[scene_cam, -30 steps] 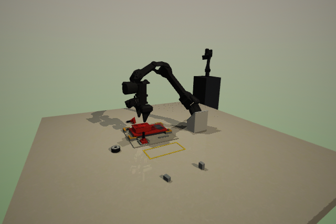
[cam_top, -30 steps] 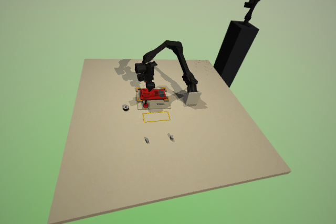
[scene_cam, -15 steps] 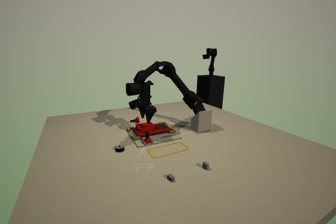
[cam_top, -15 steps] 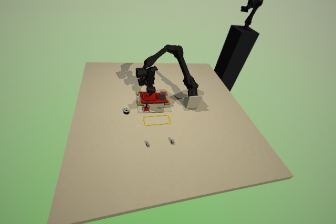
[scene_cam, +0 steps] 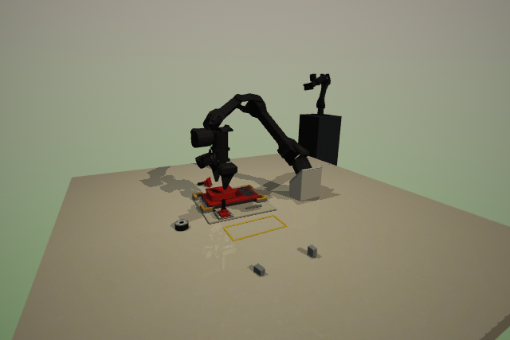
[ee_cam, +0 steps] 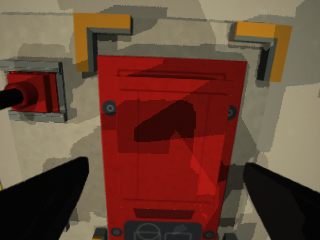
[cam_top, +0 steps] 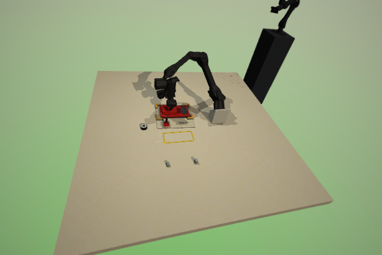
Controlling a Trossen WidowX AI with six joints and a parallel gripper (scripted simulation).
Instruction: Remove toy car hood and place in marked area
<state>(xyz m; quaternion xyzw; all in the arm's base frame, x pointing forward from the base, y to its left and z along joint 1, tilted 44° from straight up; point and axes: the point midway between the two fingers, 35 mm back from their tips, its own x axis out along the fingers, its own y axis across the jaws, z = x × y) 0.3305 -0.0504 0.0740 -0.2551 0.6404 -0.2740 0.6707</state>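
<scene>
The hood lies 30 mm below my gripper tip. Round my gripper tip: black wheel 180 mm ahead, 120 mm to the left, 60 mm below.
</scene>
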